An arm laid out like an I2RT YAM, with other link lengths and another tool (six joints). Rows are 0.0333 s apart.
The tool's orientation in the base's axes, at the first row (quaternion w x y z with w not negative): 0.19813, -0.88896, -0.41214, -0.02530
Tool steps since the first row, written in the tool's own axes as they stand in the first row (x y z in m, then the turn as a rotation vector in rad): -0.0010, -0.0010, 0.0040, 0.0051, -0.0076, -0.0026; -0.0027, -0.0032, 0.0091, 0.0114, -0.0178, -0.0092; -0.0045, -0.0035, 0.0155, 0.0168, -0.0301, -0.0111; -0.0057, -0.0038, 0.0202, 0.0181, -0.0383, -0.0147; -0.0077, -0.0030, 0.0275, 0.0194, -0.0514, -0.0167; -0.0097, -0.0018, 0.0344, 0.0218, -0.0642, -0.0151; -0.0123, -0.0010, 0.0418, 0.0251, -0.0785, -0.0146; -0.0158, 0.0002, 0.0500, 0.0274, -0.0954, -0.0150; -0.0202, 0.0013, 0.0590, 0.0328, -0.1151, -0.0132; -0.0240, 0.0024, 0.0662, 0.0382, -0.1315, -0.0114; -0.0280, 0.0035, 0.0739, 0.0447, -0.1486, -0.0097; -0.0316, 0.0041, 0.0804, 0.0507, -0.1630, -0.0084; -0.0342, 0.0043, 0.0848, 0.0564, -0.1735, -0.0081
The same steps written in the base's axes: -0.0019, 0.0014, -0.0036, -0.0020, 0.0071, 0.0060; -0.0052, 0.0033, -0.0079, -0.0046, 0.0152, 0.0167; -0.0074, 0.0046, -0.0140, -0.0100, 0.0255, 0.0237; -0.0090, 0.0056, -0.0185, -0.0148, 0.0299, 0.0300; -0.0106, 0.0064, -0.0259, -0.0234, 0.0377, 0.0364; -0.0118, 0.0069, -0.0331, -0.0315, 0.0475, 0.0397; -0.0138, 0.0073, -0.0407, -0.0400, 0.0584, 0.0447; -0.0162, 0.0071, -0.0494, -0.0510, 0.0697, 0.0511; -0.0193, 0.0067, -0.0589, -0.0623, 0.0857, 0.0571; -0.0219, 0.0060, -0.0667, -0.0712, 0.0999, 0.0620; -0.0246, 0.0053, -0.0750, -0.0798, 0.1151, 0.0675; -0.0273, 0.0048, -0.0819, -0.0867, 0.1283, 0.0723; -0.0294, 0.0044, -0.0866, -0.0907, 0.1387, 0.0767
